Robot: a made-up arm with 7 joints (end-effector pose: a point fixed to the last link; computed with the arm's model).
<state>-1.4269 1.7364 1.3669 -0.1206 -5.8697 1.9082 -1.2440</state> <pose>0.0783 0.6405 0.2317 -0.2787 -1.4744 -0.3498</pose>
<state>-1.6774 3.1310 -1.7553 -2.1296 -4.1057 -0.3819 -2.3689</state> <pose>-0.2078 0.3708 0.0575 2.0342 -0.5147 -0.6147</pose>
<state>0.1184 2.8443 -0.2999 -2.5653 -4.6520 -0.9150 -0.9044</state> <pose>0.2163 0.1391 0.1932 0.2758 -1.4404 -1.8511</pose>
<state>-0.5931 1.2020 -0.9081 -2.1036 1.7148 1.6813 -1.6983</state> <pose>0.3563 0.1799 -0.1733 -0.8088 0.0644 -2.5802</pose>
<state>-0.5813 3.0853 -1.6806 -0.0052 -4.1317 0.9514 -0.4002</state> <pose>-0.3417 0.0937 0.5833 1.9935 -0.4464 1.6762</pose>
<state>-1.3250 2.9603 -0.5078 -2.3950 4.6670 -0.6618 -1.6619</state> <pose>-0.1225 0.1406 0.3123 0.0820 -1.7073 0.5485</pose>
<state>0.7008 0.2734 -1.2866 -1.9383 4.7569 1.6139 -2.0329</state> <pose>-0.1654 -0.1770 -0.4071 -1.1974 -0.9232 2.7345</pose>
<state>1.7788 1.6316 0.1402 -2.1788 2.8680 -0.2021 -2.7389</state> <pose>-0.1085 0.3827 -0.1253 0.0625 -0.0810 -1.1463</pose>
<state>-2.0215 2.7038 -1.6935 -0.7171 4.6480 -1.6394 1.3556</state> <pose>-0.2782 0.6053 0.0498 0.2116 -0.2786 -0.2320</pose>
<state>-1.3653 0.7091 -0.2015 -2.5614 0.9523 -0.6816 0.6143</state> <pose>0.2814 -0.0069 0.1577 1.8215 1.3072 1.1391</pose>
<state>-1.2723 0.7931 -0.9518 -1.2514 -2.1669 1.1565 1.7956</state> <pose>0.6053 0.0364 -0.0083 -1.0503 2.6427 0.6654</pose>
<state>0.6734 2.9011 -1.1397 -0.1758 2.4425 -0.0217 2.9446</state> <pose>0.3550 0.2636 0.5249 -0.9643 -2.4486 0.9196</pose>
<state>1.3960 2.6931 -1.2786 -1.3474 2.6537 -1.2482 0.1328</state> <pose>0.1806 0.5442 0.1440 1.3184 -0.6731 -0.4971</pose>
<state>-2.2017 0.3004 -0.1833 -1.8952 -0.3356 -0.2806 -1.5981</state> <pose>0.1392 -0.2240 0.4052 -1.3771 1.2399 -0.7352</pose>
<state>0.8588 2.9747 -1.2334 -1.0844 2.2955 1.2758 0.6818</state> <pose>0.3456 0.3984 0.3448 1.8042 0.2734 1.4036</pose>
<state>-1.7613 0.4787 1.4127 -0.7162 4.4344 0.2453 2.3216</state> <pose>0.5950 0.2015 0.2275 -1.0802 -2.0638 1.7429</pose>
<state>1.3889 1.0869 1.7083 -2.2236 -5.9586 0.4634 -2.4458</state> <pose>-0.0595 0.3679 0.1613 -1.9072 -1.5454 1.7297</pose>
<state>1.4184 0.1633 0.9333 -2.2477 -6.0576 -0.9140 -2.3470</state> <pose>-0.3103 0.2098 -0.1408 -2.4656 -0.6071 1.7237</pose>
